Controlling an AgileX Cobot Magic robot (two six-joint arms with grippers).
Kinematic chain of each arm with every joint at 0, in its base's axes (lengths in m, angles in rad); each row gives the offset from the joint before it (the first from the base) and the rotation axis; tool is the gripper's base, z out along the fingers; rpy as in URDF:
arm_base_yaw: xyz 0 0 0.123 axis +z
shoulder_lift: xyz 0 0 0 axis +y
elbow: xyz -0.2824 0 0.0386 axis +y
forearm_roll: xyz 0.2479 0 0.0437 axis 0.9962 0 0.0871
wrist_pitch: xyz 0 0 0 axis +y
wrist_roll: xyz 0.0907 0 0.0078 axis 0.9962 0 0.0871
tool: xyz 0 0 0 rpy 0 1.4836 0
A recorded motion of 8 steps. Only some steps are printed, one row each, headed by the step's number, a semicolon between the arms.
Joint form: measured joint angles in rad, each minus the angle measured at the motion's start. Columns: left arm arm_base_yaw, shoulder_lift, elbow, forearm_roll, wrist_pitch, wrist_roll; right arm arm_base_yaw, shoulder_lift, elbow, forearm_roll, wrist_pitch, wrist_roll.
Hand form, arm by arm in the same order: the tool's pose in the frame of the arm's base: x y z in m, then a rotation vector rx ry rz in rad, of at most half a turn. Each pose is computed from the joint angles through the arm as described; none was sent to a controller.
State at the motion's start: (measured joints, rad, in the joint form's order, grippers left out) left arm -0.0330 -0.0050 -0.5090 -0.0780 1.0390 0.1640; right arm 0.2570 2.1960 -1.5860 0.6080 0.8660 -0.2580
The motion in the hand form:
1: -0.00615 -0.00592 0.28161 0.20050 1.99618 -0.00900; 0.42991 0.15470 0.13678 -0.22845 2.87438 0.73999
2: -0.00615 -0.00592 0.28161 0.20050 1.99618 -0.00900; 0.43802 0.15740 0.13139 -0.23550 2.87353 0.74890
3: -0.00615 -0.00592 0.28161 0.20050 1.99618 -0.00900; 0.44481 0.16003 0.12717 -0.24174 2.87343 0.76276
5: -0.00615 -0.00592 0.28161 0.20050 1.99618 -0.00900; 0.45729 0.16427 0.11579 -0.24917 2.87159 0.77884
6: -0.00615 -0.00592 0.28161 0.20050 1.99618 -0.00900; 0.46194 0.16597 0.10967 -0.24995 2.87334 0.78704
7: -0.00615 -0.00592 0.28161 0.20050 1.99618 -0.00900; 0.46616 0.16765 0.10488 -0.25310 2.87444 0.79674
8: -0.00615 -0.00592 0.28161 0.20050 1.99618 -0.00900; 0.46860 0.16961 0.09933 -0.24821 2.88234 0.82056
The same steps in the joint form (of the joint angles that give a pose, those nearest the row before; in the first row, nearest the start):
1: 0.0000 0.0000 0.0000 0.0000 0.0000 0.0000; 0.0000 0.0410 -0.0430 0.0050 0.0120 -0.0020
2: 0.0000 0.0000 0.0000 0.0000 0.0000 0.0000; 0.0000 0.0800 -0.0930 0.0070 0.0250 -0.0020
3: 0.0000 0.0000 0.0000 0.0000 0.0000 0.0000; 0.0000 0.1140 -0.1390 0.0120 0.0410 -0.0020
5: 0.0000 0.0000 0.0000 0.0000 0.0000 0.0000; 0.0000 0.1820 -0.2220 0.0180 0.0590 -0.0020
6: 0.0000 0.0000 0.0000 0.0000 0.0000 0.0000; 0.0000 0.2120 -0.2550 0.0220 0.0660 -0.0020
7: 0.0000 0.0000 0.0000 0.0000 0.0000 0.0000; 0.0000 0.2390 -0.2880 0.0260 0.0760 -0.0020
8: 0.0000 0.0000 0.0000 0.0000 0.0000 0.0000; 0.0000 0.2640 -0.3130 0.0400 0.0900 -0.0020

